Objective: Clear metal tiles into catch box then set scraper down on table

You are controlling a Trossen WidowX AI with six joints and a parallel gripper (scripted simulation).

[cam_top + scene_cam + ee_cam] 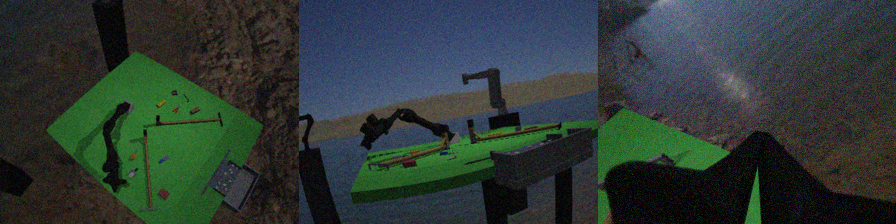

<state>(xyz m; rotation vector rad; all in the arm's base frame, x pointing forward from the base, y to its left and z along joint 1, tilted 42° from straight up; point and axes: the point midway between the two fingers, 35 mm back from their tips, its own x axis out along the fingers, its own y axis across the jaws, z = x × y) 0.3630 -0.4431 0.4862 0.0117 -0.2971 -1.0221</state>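
Right now the long wooden scraper is 850 mm to the left of my gripper tip, 180 mm ahead of it and 50 mm below it. Round my gripper tip: orange piece 330 mm to the left, 100 mm below, 60 mm behind; blue piece 440 mm to the left, 160 mm ahead, 110 mm below; red block 300 mm ahead, 200 mm to the left, 100 mm below.
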